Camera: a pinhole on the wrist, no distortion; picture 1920 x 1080 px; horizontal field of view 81.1 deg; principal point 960.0 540.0 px. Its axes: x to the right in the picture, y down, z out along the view. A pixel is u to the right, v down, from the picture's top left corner.
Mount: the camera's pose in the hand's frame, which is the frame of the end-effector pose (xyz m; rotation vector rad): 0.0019 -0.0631 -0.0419 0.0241 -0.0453 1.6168
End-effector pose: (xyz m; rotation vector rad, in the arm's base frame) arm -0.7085 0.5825 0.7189 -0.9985 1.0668 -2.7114
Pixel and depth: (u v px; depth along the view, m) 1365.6 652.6 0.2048
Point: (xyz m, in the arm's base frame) -0.5913 0.4912 0.7960
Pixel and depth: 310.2 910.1 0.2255
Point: -0.5144 0.6545 0.9083
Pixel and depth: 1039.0 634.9 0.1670
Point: -0.6126 0.5579 0.8170
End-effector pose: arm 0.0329 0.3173 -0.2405 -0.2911 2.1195 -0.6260
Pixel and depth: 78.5 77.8 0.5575
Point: 0.2836 -0.3841 -0.3776
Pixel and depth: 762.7 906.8 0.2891
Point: 0.2822 0.1666 -0.2236
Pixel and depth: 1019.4 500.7 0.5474
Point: 0.4350 0.0976 -0.4642
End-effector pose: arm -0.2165 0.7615 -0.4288 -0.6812 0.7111 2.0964
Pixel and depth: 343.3 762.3 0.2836
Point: -0.0504 1.0167 -0.2905
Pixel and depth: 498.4 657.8 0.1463
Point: -0.1258 0.8921 -0.3824
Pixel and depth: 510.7 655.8 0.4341
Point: -0.0694 1.1367 -0.1992
